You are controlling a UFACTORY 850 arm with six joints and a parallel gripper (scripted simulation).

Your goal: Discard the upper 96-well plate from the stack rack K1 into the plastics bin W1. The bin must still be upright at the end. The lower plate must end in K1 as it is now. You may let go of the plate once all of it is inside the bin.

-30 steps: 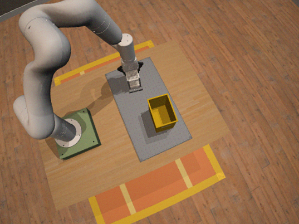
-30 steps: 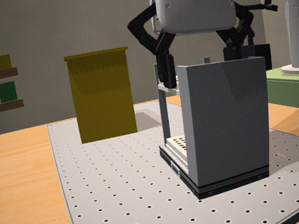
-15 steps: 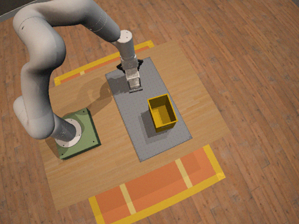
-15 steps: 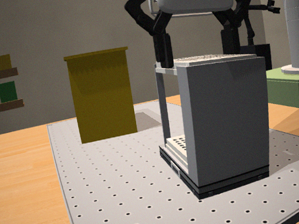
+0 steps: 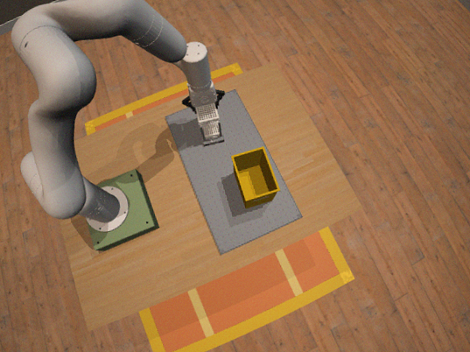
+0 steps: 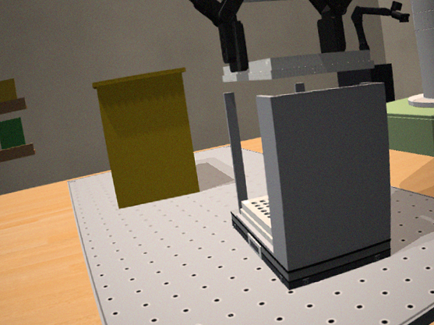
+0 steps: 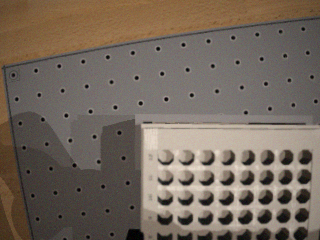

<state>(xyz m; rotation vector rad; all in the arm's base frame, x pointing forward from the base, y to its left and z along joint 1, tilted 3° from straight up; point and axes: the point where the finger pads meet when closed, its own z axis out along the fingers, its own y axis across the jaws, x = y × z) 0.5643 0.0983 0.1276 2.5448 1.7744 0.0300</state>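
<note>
Now: the yellow plastics bin W1 350 mm to the right of my hand and 80 mm below it.
</note>
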